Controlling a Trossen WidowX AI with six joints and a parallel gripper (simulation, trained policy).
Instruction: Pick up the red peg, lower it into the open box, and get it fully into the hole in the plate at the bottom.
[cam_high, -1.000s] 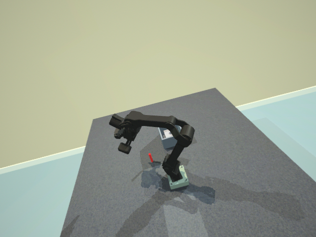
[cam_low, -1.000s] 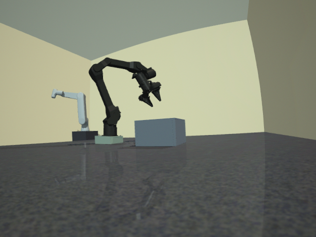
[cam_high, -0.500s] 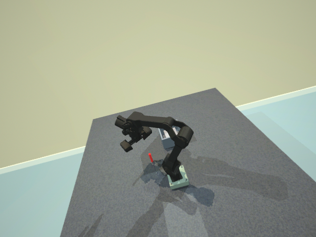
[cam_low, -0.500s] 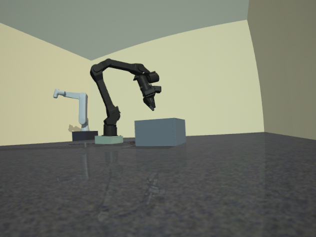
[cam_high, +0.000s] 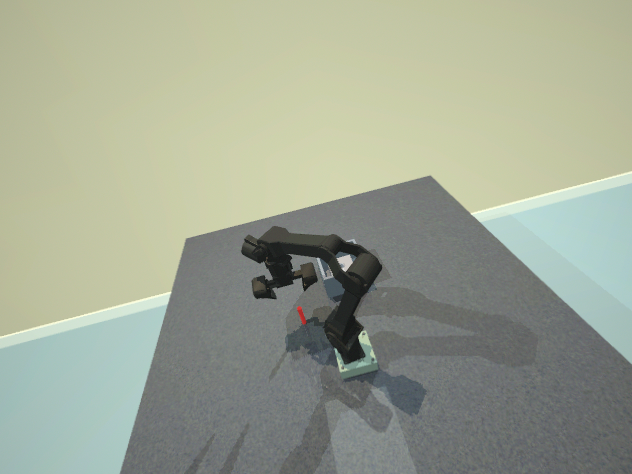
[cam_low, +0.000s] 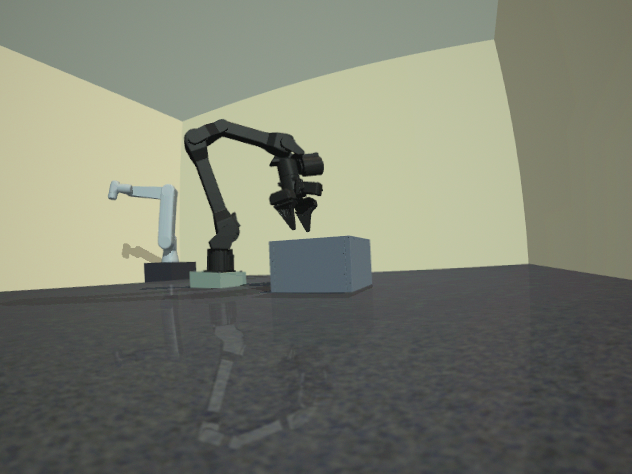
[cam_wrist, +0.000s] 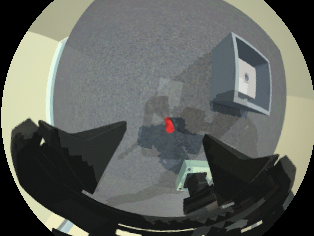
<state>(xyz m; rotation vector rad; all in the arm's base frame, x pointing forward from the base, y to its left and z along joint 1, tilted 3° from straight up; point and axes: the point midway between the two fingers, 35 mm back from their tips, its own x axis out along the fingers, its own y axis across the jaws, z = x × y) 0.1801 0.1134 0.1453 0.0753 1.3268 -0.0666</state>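
My gripper tip is now 2 cm past the red peg, 1 cm to the left of it and 10 cm above it. From my gripper tip the other things lie so: grey box: 12 cm ahead, 20 cm to the right, 11 cm below; then plate: 12 cm ahead, 20 cm to the right, 9 cm below.
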